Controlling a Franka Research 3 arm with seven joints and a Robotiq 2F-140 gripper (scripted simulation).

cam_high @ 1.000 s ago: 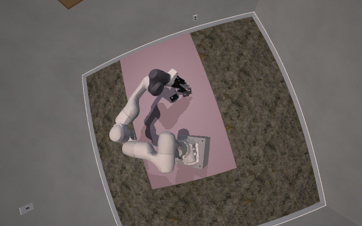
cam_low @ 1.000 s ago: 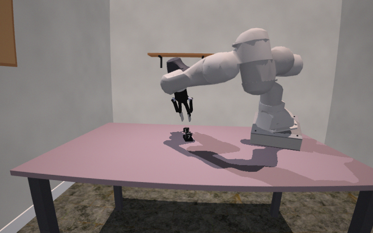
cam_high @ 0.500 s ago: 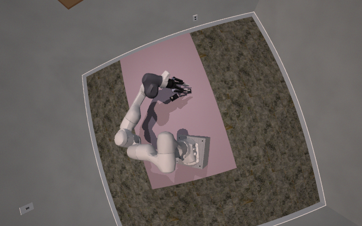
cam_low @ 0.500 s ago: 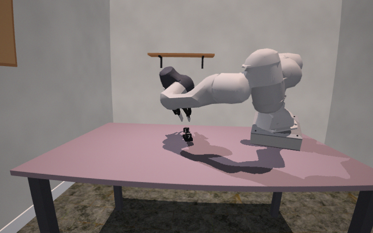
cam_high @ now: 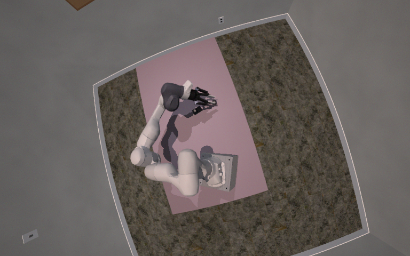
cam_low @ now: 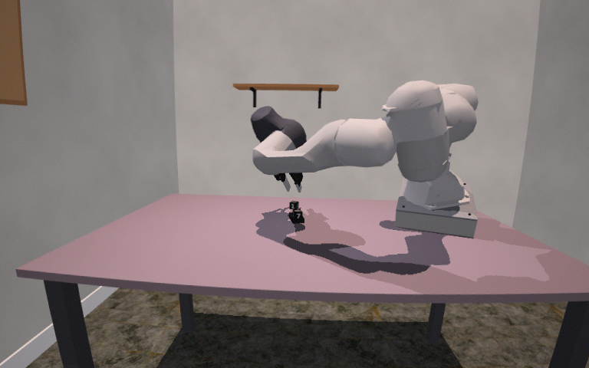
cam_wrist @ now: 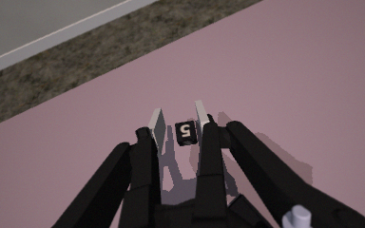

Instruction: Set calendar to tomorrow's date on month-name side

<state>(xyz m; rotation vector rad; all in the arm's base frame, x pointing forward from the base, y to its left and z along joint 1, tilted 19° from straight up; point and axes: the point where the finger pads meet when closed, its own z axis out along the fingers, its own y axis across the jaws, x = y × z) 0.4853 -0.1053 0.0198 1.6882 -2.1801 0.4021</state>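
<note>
The black digit cube is 90 mm below my hand, 20 mm to the right of it and 10 mm behind it. The rest, counted from my hand: black calendar tray: 130 mm to the left, 90 mm below, 30 mm behind.
</note>
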